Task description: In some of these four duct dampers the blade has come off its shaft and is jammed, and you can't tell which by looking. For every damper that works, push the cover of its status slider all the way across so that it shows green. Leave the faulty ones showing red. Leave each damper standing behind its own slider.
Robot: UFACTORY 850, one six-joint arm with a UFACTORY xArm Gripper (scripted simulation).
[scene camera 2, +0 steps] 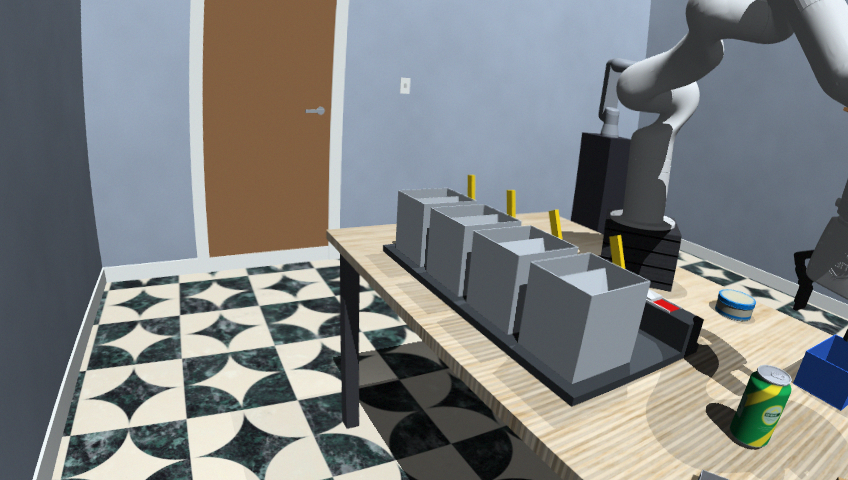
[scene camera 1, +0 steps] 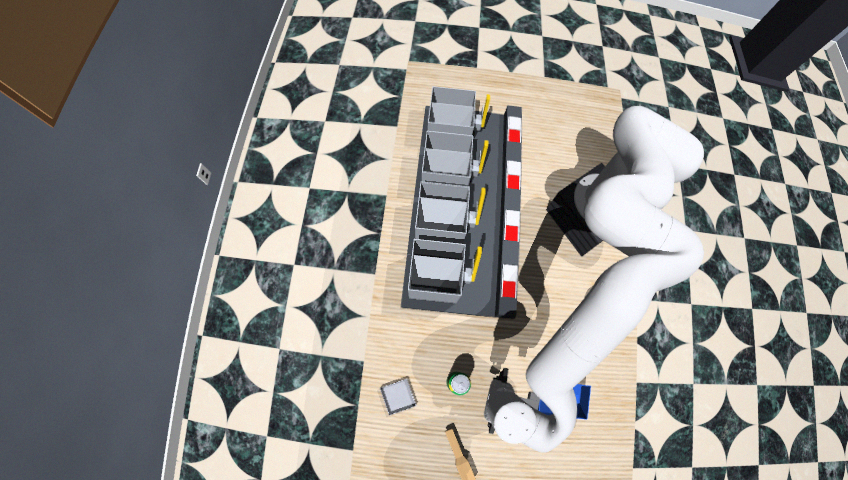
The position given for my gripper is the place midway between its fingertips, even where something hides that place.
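Observation:
Visible here are a blue-rimmed tin (scene camera 2: 732, 304), a damper (scene camera 2: 578, 335), a damper (scene camera 2: 413, 216) and a damper (scene camera 2: 450, 243), together with my gripper (scene camera 2: 822, 323).

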